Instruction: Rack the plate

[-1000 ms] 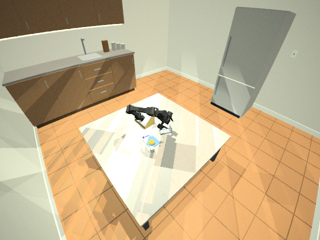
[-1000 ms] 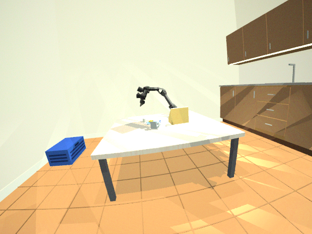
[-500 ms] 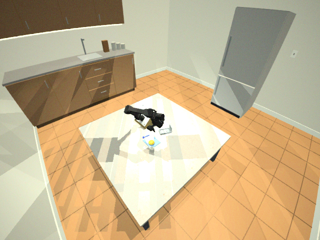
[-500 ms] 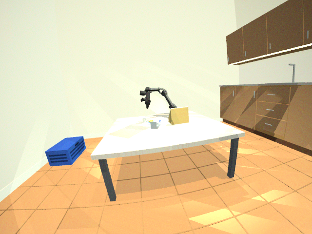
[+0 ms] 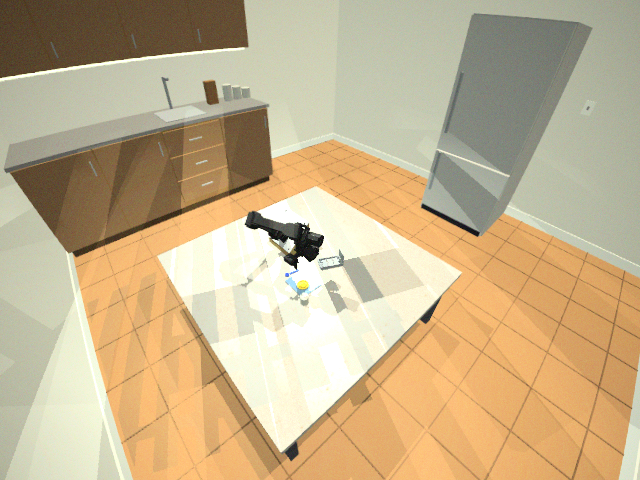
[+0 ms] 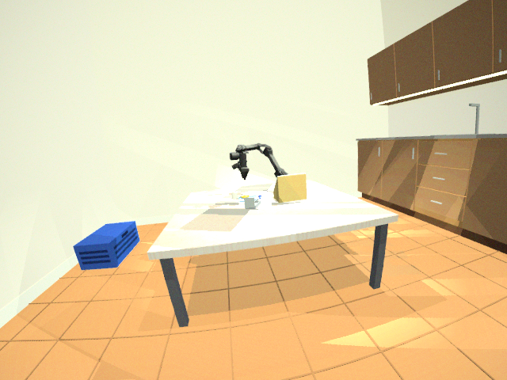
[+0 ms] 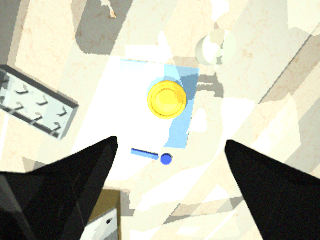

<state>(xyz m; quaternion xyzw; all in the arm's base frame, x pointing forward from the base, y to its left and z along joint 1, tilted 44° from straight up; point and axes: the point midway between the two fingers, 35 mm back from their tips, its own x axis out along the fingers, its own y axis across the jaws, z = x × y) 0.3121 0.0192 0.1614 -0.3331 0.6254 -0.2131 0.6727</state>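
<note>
My gripper tip is now 15 cm above the plate. From my gripper tip the other things lie so: dish rack (4 cm behind, 23 cm to the left, 14 cm below); small white cup (9 cm ahead, 6 cm to the right, 14 cm below).
</note>
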